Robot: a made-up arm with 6 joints.
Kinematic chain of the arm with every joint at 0, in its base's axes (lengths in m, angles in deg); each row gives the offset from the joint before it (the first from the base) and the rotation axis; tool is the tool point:
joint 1: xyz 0 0 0.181 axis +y
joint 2: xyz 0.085 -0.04 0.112 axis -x
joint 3: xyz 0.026 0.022 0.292 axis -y
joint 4: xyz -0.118 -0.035 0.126 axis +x
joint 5: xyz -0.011 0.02 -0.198 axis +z
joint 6: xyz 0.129 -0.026 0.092 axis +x
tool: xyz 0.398 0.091 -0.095
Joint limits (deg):
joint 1: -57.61..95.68
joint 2: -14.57..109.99
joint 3: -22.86..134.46
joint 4: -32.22..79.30
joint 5: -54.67..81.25
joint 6: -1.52..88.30
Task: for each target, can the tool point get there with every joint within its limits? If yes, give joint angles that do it. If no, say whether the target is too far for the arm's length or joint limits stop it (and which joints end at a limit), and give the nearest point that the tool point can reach.
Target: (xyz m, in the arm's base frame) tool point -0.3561 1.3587 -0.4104
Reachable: no: too far | nearest point -0.1969 0.8376 -0.1460 | short by 0.606 m
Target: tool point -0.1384 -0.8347 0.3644
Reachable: no: joint limits stop it (at a limit: joint 2, joint 3, joint 5, joint 6) | nearest point -0.2282 -0.5553 0.4835 | short by 0.317 m
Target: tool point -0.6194 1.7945 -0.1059
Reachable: no: too far | nearest point -0.2553 0.8719 -0.0016 | short by 0.997 m
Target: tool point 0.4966 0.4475 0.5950
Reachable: yes | joints 18.89 33.23 40.70 34.17 1.76 44.15
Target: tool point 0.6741 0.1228 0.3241
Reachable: yes | joints 30.98 9.69 7.69 4.49 -2.13 48.84
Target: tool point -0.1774 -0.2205 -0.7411
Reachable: no: joint limits stop it (at a limit: joint 1, joint 2, joint 4, joint 5) | nearest point -0.1080 -0.0415 -0.3442 | short by 0.441 m
